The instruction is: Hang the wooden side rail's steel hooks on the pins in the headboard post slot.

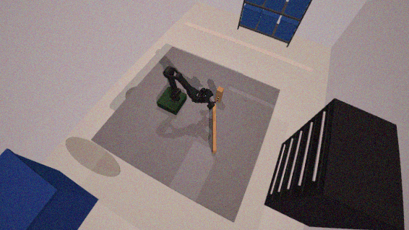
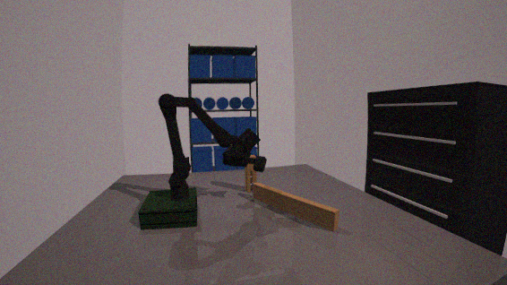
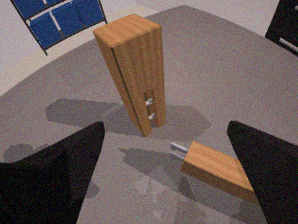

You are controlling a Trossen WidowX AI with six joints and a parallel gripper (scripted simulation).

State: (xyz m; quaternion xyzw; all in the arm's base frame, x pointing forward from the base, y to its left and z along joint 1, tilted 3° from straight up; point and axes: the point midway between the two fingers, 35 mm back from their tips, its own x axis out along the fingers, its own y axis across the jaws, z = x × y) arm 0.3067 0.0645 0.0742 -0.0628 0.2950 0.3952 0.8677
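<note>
The headboard post lies 80 mm to the left of my gripper tip, 60 mm below it and 40 mm ahead of it.
</note>
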